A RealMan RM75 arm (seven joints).
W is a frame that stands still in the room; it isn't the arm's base.
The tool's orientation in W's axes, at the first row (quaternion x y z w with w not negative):
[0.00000, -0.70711, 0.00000, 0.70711]
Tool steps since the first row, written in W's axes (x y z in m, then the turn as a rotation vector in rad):
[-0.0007, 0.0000, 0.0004, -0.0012, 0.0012, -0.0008]
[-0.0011, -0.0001, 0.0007, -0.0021, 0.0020, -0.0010]
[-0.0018, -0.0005, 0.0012, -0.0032, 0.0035, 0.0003]
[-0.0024, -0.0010, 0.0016, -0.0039, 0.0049, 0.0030]
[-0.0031, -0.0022, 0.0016, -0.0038, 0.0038, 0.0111]
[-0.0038, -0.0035, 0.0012, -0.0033, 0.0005, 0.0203]
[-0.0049, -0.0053, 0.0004, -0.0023, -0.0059, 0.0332]
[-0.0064, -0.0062, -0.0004, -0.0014, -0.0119, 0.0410]
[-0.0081, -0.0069, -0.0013, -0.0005, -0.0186, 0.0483]
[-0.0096, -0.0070, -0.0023, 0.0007, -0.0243, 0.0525]
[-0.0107, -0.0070, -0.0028, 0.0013, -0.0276, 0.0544]
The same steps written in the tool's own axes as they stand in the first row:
[0.0004, 0.0000, 0.0007, -0.0008, 0.0012, 0.0012]
[0.0007, -0.0001, 0.0011, -0.0010, 0.0020, 0.0021]
[0.0012, -0.0005, 0.0018, 0.0003, 0.0035, 0.0032]
[0.0016, -0.0010, 0.0024, 0.0030, 0.0049, 0.0039]
[0.0016, -0.0022, 0.0031, 0.0111, 0.0038, 0.0038]
[0.0012, -0.0035, 0.0038, 0.0203, 0.0005, 0.0033]
[0.0004, -0.0053, 0.0049, 0.0332, -0.0059, 0.0023]
[-0.0004, -0.0062, 0.0064, 0.0410, -0.0119, 0.0014]
[-0.0013, -0.0069, 0.0081, 0.0483, -0.0186, 0.0005]
[-0.0023, -0.0070, 0.0096, 0.0525, -0.0243, -0.0007]
[-0.0028, -0.0070, 0.0107, 0.0544, -0.0276, -0.0013]

